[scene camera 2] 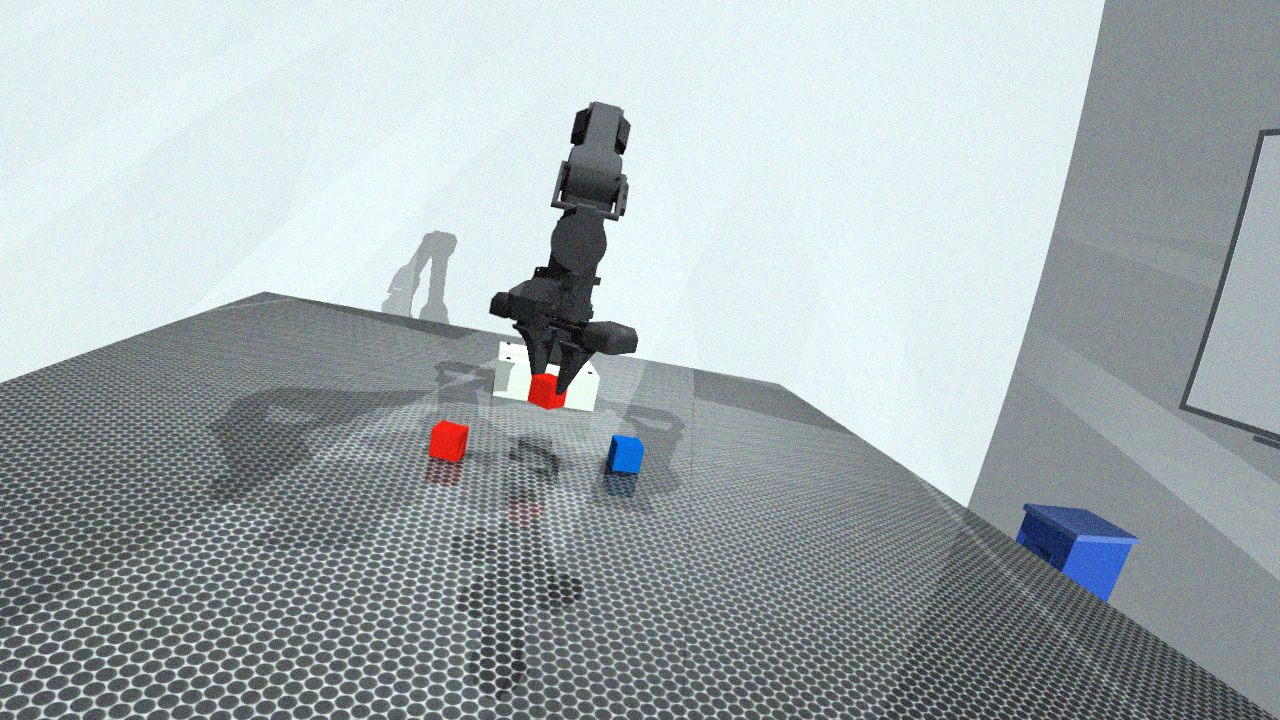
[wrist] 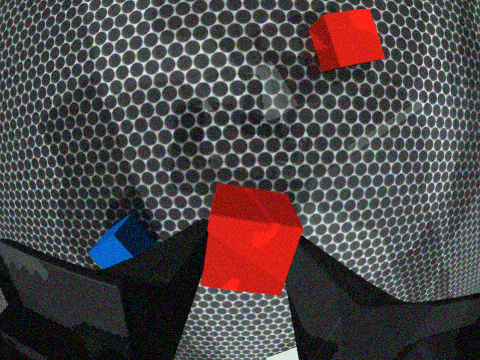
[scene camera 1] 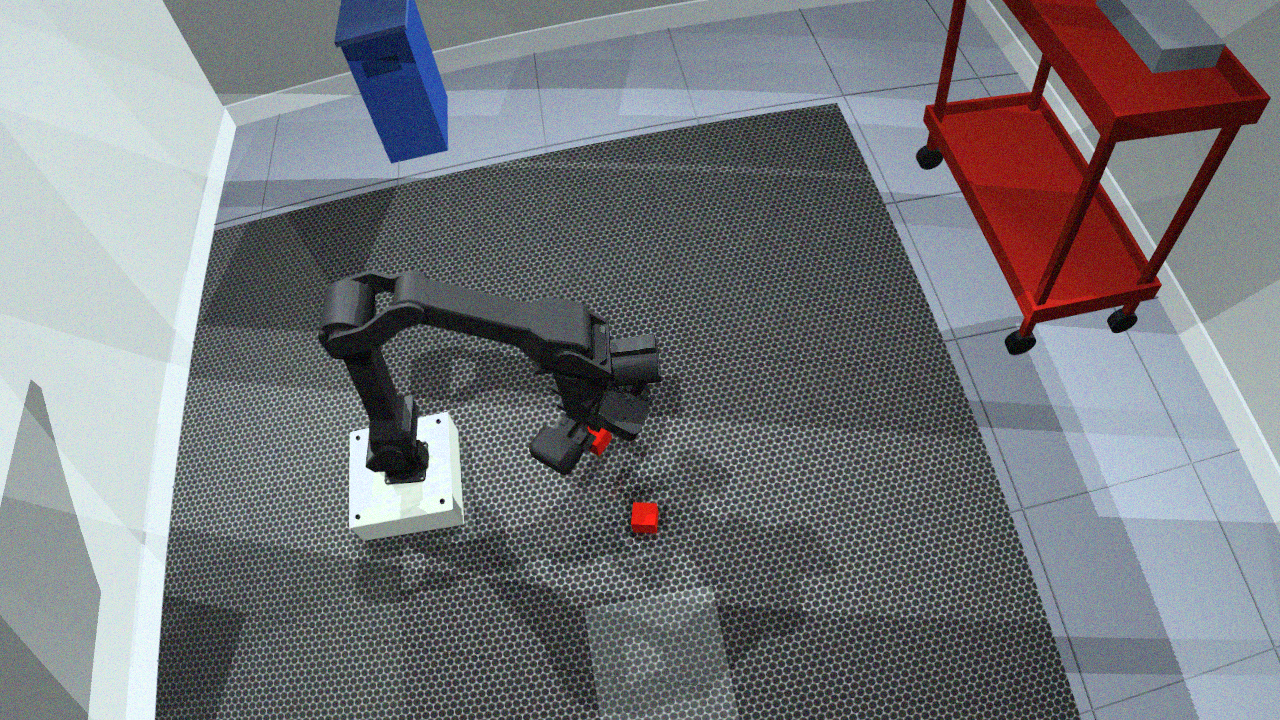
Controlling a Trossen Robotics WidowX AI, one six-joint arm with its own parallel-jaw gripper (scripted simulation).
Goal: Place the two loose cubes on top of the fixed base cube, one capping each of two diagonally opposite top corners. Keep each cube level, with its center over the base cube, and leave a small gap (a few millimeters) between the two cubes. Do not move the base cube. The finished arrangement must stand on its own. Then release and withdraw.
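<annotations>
The gripper is visible in scene camera 2, in the wrist view and in scene camera 1 (595,437). On the gripper, (wrist: 145,300) and (scene camera 2: 560,348) are the same spot. A blue base cube is visible in scene camera 2 (625,454) and in the wrist view (127,239), but scene camera 1 does not show the blue base cube, hidden by the gripper. A red cube is visible in the wrist view (340,41), in scene camera 1 and in scene camera 2. On the red cube, (scene camera 2: 448,441) and (scene camera 1: 656,514) are the same spot.
</annotations>
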